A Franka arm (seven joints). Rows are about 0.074 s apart.
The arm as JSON. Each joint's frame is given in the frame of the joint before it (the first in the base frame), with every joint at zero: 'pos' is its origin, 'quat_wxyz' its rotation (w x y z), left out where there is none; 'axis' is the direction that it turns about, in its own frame. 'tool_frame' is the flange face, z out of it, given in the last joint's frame.
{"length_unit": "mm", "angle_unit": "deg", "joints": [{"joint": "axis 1", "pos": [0.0, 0.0, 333.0], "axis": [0.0, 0.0, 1.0]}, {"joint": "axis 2", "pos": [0.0, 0.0, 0.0], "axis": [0.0, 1.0, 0.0]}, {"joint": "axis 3", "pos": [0.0, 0.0, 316.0], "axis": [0.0, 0.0, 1.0]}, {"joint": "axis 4", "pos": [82.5, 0.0, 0.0], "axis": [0.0, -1.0, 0.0]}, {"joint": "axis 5", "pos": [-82.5, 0.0, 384.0], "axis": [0.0, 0.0, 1.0]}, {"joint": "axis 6", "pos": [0.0, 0.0, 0.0], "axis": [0.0, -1.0, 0.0]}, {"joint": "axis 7", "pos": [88.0, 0.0, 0.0], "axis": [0.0, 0.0, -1.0]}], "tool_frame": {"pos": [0.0, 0.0, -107.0], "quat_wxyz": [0.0, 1.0, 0.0, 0.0]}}
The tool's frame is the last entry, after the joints.
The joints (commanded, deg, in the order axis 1, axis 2, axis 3, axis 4, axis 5, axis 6, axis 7), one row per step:
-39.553, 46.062, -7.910, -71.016, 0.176, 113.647, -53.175
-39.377, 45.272, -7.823, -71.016, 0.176, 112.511, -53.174
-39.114, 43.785, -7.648, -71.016, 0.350, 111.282, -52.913
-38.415, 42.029, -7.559, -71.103, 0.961, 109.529, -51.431
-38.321, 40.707, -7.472, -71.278, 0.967, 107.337, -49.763
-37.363, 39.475, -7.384, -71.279, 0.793, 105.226, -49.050
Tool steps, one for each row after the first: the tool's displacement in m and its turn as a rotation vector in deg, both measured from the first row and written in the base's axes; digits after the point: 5 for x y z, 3 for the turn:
0.00103, 0.00327, 0.00853, 0.346, 0.149, 0.128
0.00361, 0.00807, 0.02581, 0.443, -0.335, 0.073
0.00857, 0.01782, 0.04508, 0.916, -0.871, -1.030
0.00625, 0.02248, 0.05744, 1.615, -0.273, -2.713
0.01167, 0.03478, 0.07016, 2.157, 0.377, -2.490

